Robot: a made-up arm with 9 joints. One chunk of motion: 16 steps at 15 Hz.
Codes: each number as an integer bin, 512 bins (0 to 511) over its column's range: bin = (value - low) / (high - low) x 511, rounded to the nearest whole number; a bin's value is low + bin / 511 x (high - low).
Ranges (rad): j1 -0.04..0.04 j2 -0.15..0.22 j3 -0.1..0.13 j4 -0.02..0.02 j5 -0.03..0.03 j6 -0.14..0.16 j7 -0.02..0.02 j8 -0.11..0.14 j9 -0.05..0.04
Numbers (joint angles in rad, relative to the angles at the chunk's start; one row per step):
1: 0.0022 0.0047 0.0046 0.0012 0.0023 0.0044 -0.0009 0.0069 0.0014
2: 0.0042 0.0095 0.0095 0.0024 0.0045 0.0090 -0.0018 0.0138 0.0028
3: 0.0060 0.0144 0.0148 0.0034 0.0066 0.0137 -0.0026 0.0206 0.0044
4: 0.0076 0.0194 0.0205 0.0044 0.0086 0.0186 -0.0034 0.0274 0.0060
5: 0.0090 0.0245 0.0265 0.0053 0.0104 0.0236 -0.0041 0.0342 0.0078
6: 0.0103 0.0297 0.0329 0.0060 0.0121 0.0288 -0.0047 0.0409 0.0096
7: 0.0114 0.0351 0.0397 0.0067 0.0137 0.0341 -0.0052 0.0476 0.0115
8: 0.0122 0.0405 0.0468 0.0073 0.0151 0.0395 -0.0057 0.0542 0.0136
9: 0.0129 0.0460 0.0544 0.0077 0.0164 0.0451 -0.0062 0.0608 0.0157
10: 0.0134 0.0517 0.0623 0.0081 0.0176 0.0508 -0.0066 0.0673 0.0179
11: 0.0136 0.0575 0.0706 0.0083 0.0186 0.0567 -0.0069 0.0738 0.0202
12: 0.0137 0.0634 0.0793 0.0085 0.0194 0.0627 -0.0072 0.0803 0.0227
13: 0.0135 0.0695 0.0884 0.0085 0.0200 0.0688 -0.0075 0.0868 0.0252
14: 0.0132 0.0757 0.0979 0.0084 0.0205 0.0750 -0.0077 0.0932 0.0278
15: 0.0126 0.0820 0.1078 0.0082 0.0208 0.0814 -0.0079 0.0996 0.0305
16: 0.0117 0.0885 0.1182 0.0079 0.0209 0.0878 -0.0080 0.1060 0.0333
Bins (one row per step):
1: 270 214 232 271 275 246 244 239 292
2: 282 220 243 286 294 254 233 253 300
3: 294 227 255 299 312 262 222 267 309
4: 304 234 268 312 329 270 212 281 318
5: 313 241 281 323 344 279 203 295 328
6: 321 248 295 332 359 288 195 308 338
7: 328 256 310 341 372 297 189 322 349
8: 333 263 326 349 384 306 183 336 361
9: 338 271 343 354 395 315 176 349 373
10: 341 279 361 359 405 325 171 362 386
11: 342 287 379 362 414 335 167 376 399
12: 343 295 398 364 421 345 164 389 413
13: 342 303 419 364 426 356 160 402 427
14: 340 312 440 363 430 366 157 415 442
15: 336 320 462 360 433 377 155 428 457
16: 330 329 485 356 433 388 153 442 473

